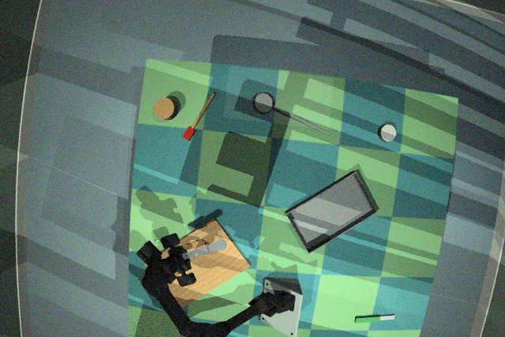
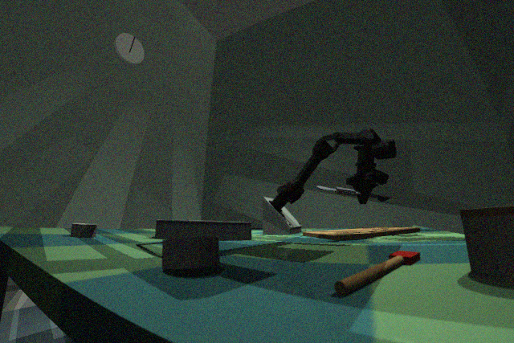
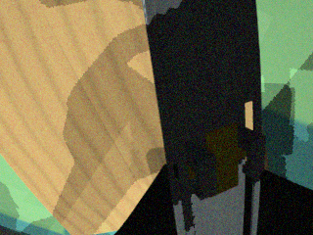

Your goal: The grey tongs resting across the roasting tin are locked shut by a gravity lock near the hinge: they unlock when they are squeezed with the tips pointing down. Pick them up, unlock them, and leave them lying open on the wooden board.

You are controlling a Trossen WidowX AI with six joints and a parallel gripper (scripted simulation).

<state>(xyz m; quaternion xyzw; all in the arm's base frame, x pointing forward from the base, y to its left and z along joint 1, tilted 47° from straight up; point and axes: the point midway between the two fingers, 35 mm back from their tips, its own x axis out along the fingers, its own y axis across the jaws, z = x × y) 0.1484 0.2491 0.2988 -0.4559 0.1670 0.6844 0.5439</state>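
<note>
Now: the wooden board 8 cm behind my gripper tip, 2 cm to the right of it and 10 cm below it. The rest, counted from my gripper tip: red-headed spatula (48 cm ahead, 1 cm to the left, 10 cm below); yellow lock piece (1 cm behind, 3 cm to the left, 3 cm above); roasting tin (18 cm ahead, 52 cm to the right, 8 cm below).
</note>
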